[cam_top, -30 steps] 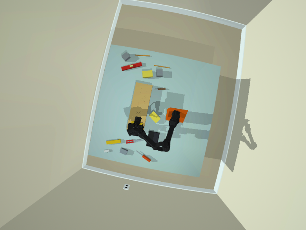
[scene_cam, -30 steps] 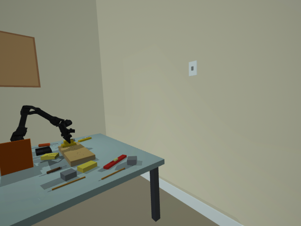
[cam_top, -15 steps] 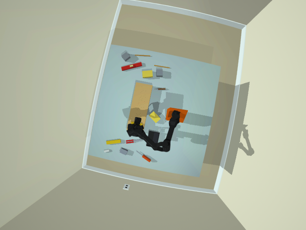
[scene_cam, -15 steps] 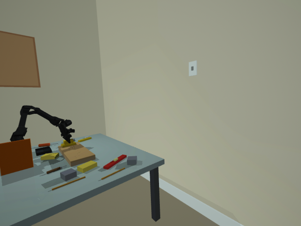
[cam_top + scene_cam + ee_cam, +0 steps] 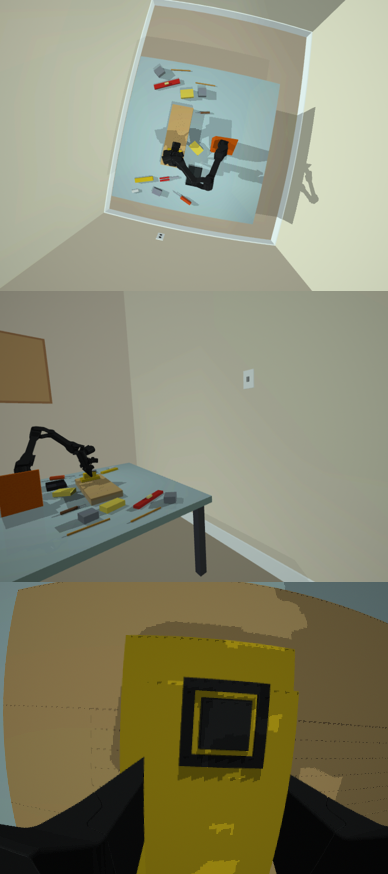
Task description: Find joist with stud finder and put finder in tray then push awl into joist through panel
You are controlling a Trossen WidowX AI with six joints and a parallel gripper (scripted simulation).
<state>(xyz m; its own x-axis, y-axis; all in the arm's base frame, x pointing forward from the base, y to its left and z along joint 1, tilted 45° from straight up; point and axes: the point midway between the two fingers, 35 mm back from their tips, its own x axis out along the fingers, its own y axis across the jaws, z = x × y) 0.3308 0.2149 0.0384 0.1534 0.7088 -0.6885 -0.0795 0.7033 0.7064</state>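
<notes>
The dark tray is 220 mm behind my gripper tip, 150 mm to the left of it and 50 mm below it. From my gripper tip the other things lie so: awl 130 mm behind, 400 mm to the right, 60 mm below; yellow bar 190 mm ahead, 300 mm to the left, 60 mm below; yellow stud finder 10 mm ahead, 20 mm above.
</notes>
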